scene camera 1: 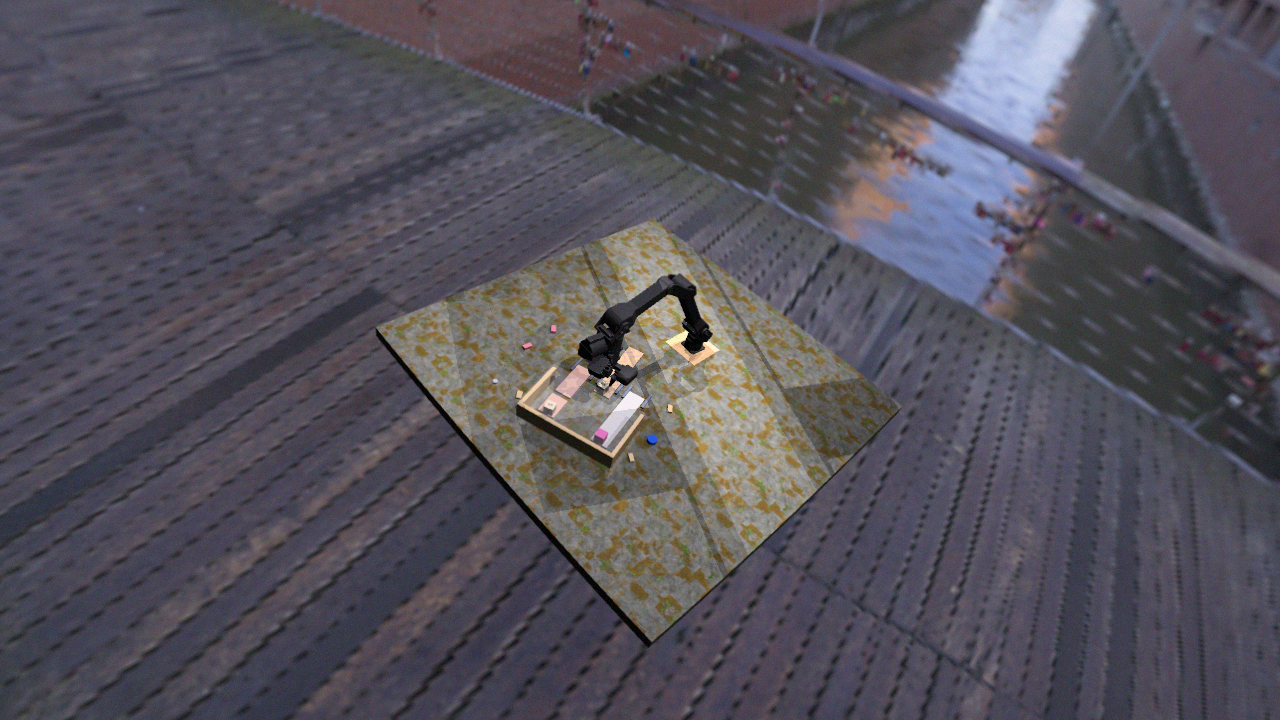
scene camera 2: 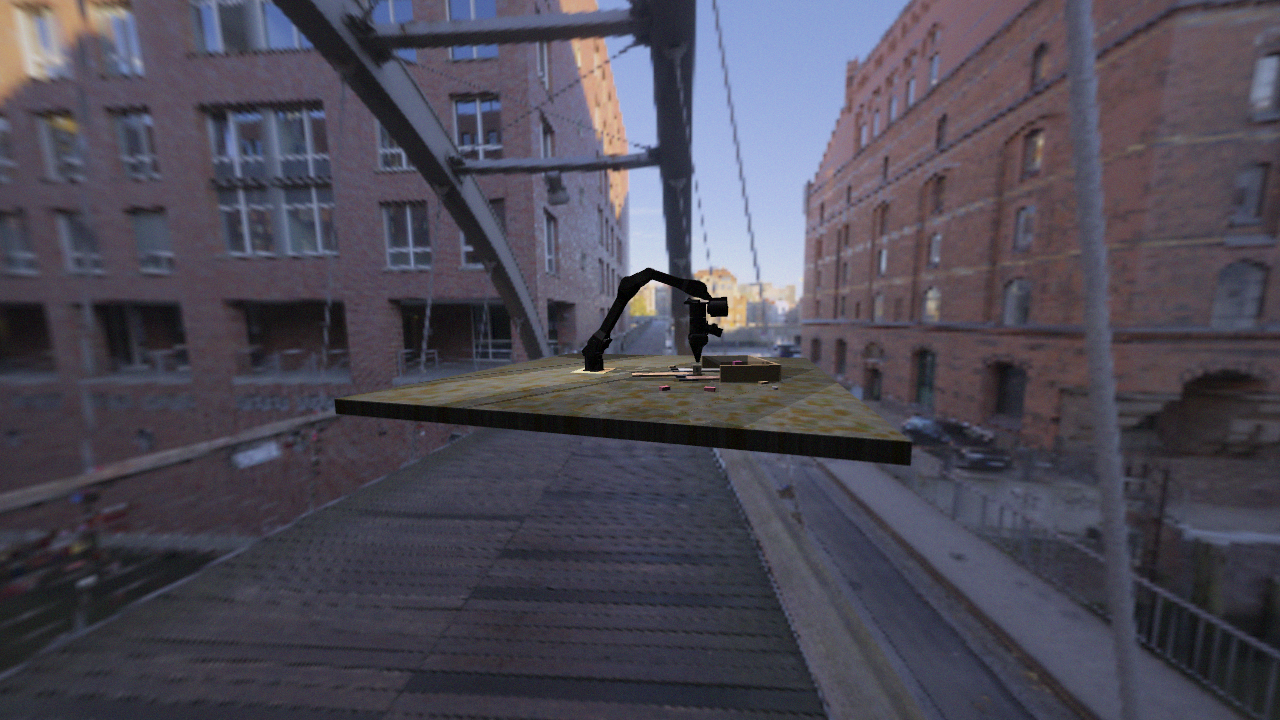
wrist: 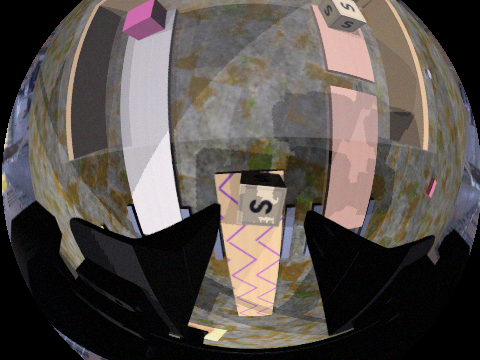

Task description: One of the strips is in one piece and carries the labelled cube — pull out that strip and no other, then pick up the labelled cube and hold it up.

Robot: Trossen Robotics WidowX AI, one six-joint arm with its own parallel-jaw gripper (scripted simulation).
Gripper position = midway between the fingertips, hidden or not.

Note:
In view: the gripper (scene camera 1: 603, 381).
The gripper also shows in scene camera 2 (scene camera 2: 697, 361) and in the wrist view (wrist: 264, 215).

